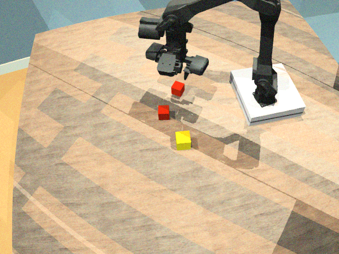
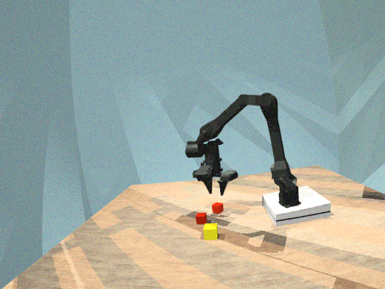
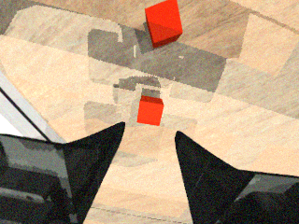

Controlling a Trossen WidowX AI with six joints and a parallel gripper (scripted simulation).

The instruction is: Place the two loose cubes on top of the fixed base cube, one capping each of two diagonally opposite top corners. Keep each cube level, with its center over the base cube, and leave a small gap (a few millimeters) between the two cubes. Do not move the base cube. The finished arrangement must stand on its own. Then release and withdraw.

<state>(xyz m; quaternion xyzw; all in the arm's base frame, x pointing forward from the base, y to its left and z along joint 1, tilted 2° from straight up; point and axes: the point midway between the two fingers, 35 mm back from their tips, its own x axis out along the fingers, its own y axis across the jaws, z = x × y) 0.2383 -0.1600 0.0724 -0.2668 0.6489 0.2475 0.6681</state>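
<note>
Right now my gripper tip is 60 mm short of the yellow base cube, 200 mm to the right of it and 50 mm above it.
</note>
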